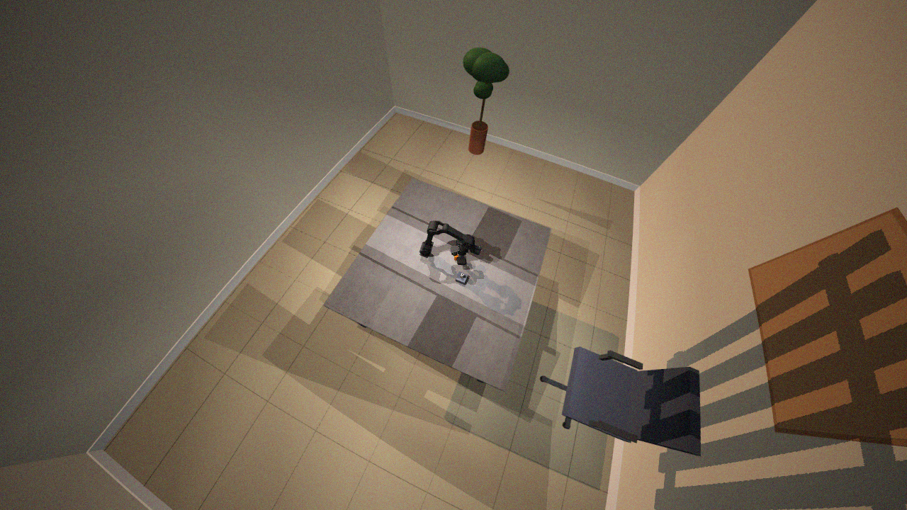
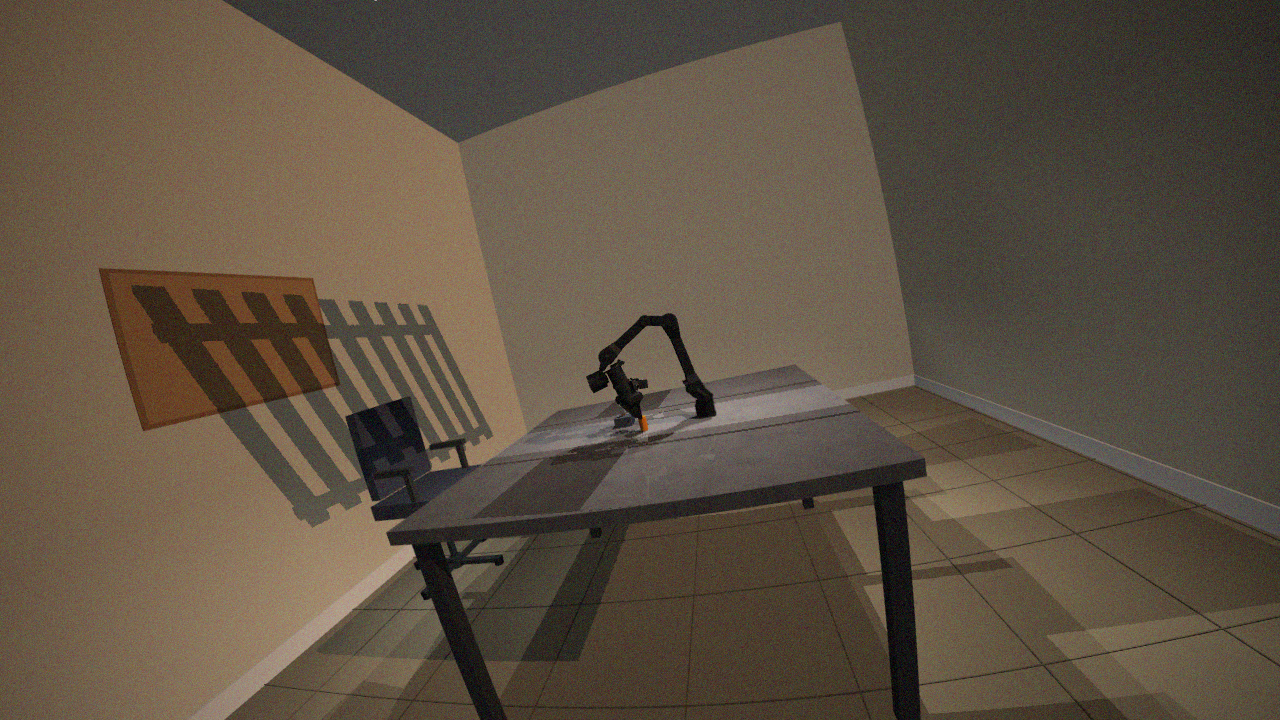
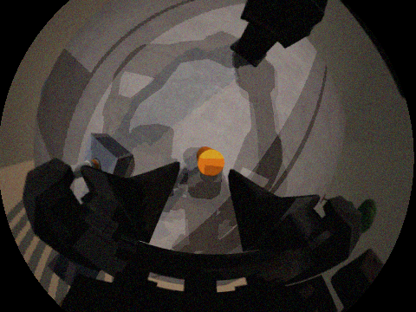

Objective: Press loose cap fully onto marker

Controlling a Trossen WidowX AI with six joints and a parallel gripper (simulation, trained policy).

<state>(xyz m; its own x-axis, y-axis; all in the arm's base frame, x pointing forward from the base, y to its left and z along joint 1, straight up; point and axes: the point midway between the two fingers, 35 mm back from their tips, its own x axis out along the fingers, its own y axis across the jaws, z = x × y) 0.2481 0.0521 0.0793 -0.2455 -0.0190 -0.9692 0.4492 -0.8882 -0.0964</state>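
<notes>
Now: gripper tip 1 cm past the orange cap and 2 cm above it. Round my gripper tip: small grey holder block: 9 cm ahead, 13 cm to the right, 3 cm below.
</notes>
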